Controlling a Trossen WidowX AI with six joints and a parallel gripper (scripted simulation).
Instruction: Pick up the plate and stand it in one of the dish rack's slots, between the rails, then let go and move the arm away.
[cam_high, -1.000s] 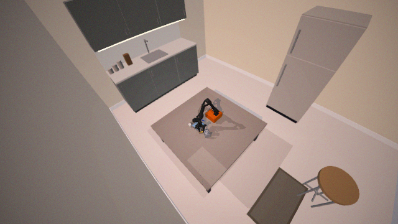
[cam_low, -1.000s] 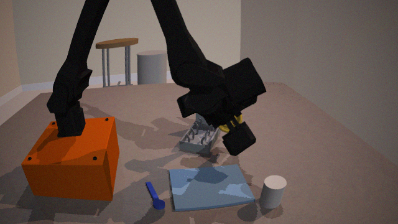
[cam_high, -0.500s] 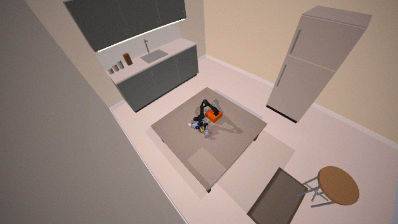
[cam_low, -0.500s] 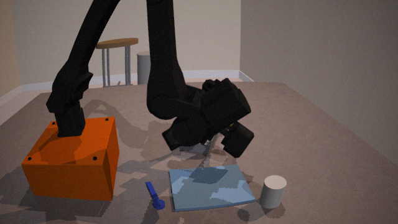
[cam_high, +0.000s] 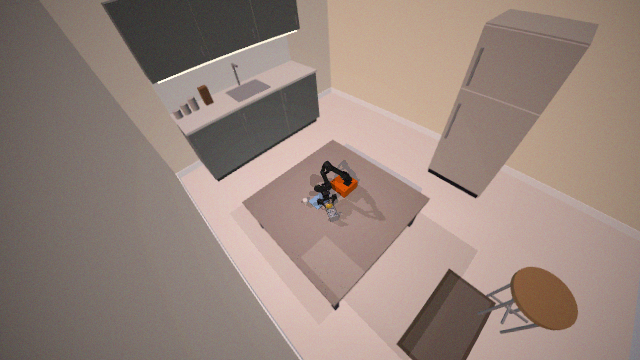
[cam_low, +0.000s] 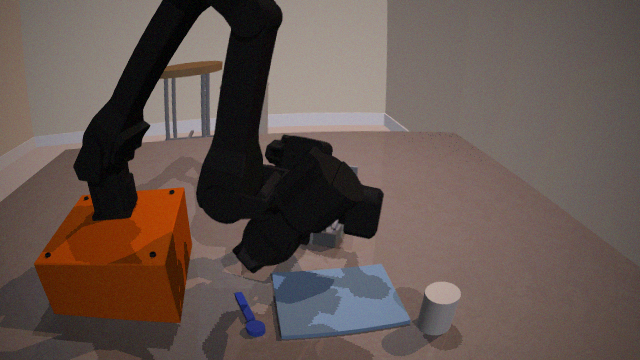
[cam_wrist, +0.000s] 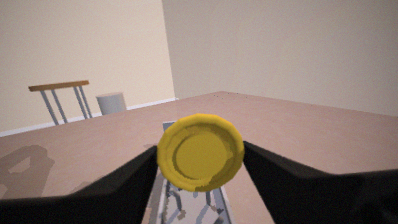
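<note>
Now: gripper tip 10 mm short of the dish rack, 30 mm to the right of it and 70 mm above it. From my gripper tip the other things lie so: blue spoon: 140 mm behind, 190 mm to the right, 90 mm below; then light blue mat: 30 mm behind, 170 mm to the right, 90 mm below; then yellow plate: 10 mm to the right.
</note>
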